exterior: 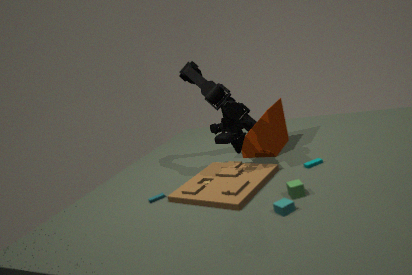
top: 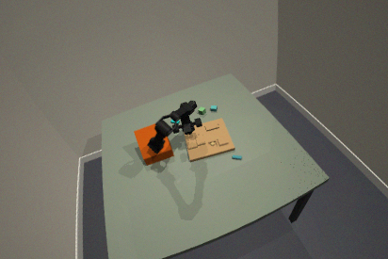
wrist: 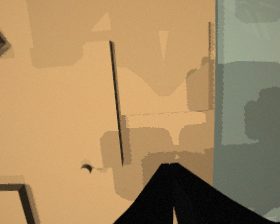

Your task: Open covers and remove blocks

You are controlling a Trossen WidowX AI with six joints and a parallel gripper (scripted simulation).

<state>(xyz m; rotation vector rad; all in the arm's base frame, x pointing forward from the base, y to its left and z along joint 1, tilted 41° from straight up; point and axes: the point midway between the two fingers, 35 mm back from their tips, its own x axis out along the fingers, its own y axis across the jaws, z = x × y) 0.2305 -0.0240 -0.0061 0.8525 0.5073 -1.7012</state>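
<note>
Now: the tan puzzle board 9 cm ahead of my gripper tip, 5 cm to the right of it and 6 cm below it. Also, from my gripper tip: flat teal piece 2 cm behind, 26 cm to the left, 7 cm below; then green cube 20 cm ahead, 22 cm to the left, 6 cm below; then teal cube 29 cm ahead, 19 cm to the left, 7 cm below.
</note>
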